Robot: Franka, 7 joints.
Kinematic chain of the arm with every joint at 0, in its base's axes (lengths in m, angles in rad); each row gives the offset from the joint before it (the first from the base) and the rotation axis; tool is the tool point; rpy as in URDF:
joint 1: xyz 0 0 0.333 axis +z
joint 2: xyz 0 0 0 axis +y
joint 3: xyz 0 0 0.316 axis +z
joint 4: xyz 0.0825 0 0 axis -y
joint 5: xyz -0.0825 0 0.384 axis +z
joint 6: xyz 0 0 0 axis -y
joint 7: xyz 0.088 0 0 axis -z
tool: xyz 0 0 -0.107 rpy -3.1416 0 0
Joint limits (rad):
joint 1: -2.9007..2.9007
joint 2: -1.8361..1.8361
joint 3: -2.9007..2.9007
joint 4: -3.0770..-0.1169
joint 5: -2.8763..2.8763
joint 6: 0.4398..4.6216
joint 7: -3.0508..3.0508
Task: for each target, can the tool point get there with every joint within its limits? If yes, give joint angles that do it. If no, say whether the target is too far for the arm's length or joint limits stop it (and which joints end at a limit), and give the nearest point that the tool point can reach.
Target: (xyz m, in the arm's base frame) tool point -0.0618 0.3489 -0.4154
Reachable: no: joint limits stop it (at a limit: joint 2) | nearest point -0.0606 0.3419 -0.3569 | short by 0.059 m
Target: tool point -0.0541 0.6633 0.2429
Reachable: yes | joints 1.2148 0.8009 0.3211 -1.7005 1.8382 1.4218 -0.6046
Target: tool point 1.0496 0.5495 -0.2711
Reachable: no: too far | nearest point 0.6771 0.3545 -0.0567 | short by 0.472 m
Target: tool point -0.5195 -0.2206 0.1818
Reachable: yes | joints 1.2874 -1.5255 1.6681 -1.5397 -2.0222 4.1280 1.7059
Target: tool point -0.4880 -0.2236 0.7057
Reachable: yes | joints -2.4280 -0.0152 -0.1175 -1.4694 -0.8361 1.4210 -0.3609
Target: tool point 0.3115 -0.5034 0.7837
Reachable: yes | joints 0.8233 -0.6816 -1.3297 -1.4705 1.5179 2.3027 -1.0277
